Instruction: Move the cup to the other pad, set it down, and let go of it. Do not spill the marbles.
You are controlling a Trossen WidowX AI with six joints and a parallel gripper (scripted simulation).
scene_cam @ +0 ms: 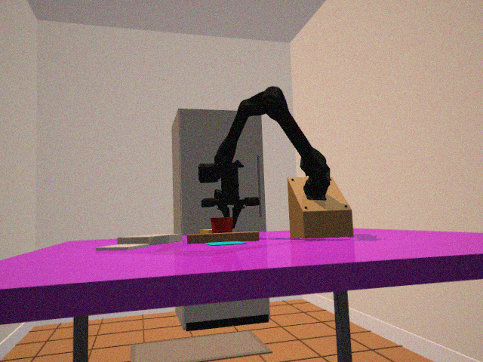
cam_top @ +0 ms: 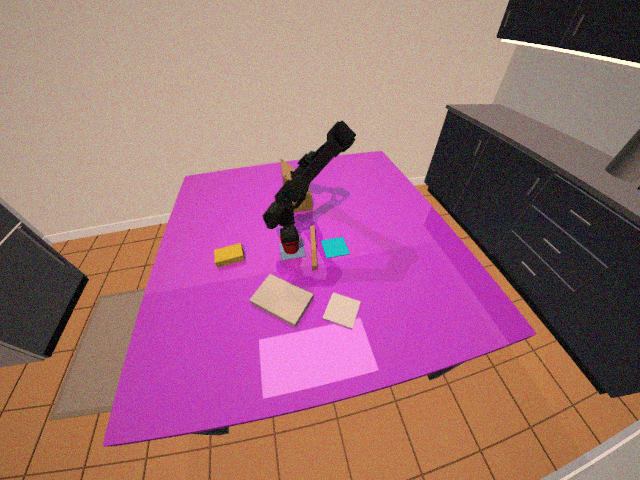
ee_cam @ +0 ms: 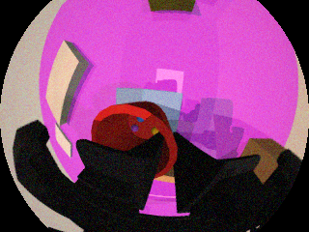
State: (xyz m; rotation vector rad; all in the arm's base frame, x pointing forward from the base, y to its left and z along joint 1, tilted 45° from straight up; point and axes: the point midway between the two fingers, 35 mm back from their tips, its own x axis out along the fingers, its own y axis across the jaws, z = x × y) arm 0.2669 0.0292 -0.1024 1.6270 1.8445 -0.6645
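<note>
My gripper tip is now 50 mm above the blue-grey pad, 30 mm short of it and 10 mm to the right of it. Round my gripper tip: red cup 30 mm ahead; then wooden bar 90 mm to the left, 40 mm ahead, 30 mm below; then yellow block 250 mm to the right, 40 mm ahead, 20 mm below.
</note>
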